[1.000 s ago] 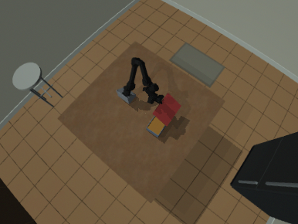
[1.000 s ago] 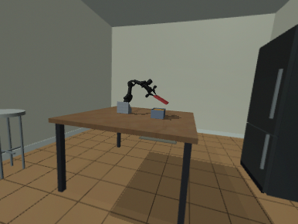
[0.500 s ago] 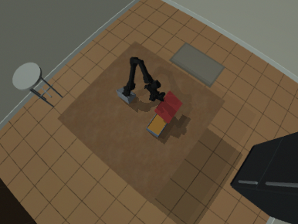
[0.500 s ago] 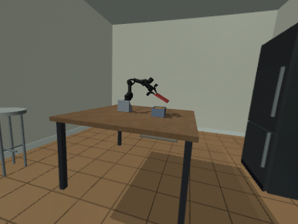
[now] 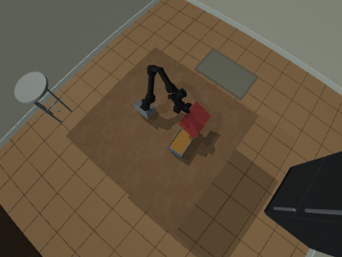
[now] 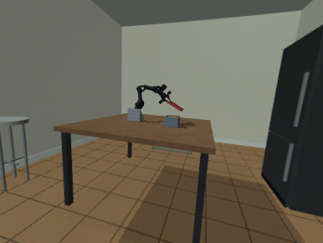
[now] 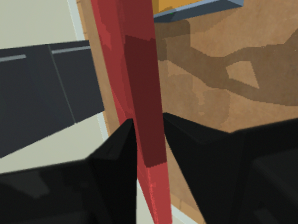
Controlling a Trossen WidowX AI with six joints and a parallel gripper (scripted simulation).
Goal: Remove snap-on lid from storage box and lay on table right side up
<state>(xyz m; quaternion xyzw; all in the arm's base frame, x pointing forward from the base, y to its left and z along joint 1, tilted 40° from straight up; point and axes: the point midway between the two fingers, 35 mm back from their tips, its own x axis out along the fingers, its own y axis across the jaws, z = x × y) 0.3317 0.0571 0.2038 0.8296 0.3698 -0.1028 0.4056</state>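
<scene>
Right now my gripper tip is 70 mm short of the red lid, 10 mm to the right of it and 40 mm above it. From my gripper tip the other things lie so: storage box: 90 mm ahead, 180 mm to the right, 190 mm below.
</scene>
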